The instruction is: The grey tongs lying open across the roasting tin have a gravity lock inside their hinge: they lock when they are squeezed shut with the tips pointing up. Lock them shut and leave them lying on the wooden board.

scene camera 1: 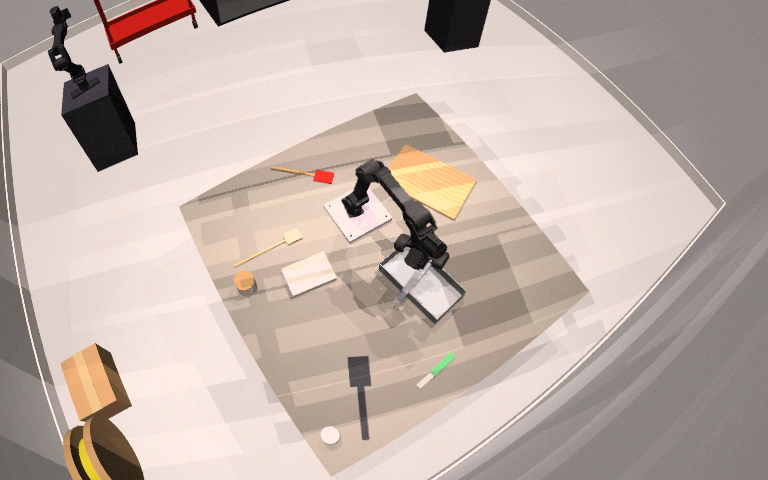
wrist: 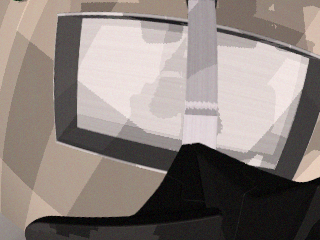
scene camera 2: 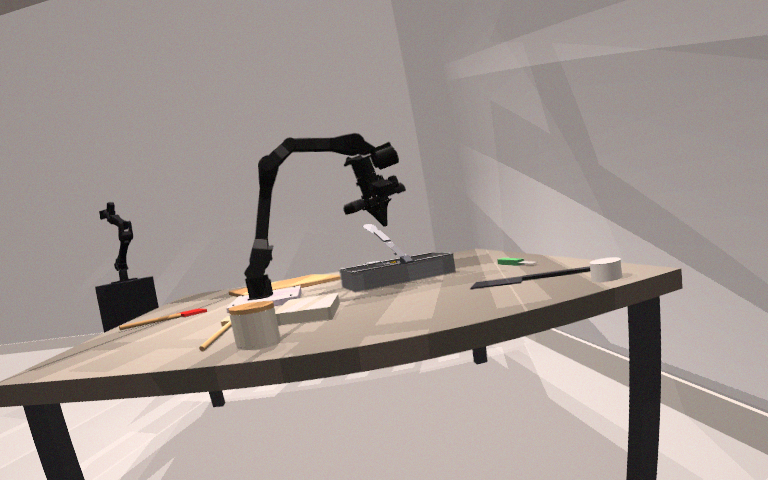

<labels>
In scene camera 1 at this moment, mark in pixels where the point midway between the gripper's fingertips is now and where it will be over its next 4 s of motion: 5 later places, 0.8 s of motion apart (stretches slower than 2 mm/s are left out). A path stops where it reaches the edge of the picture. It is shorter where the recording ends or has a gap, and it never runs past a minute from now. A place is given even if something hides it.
My gripper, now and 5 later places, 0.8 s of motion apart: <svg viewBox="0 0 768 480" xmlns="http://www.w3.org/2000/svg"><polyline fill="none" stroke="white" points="422,264 421,245 420,250 420,253 428,258 434,262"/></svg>
</labels>
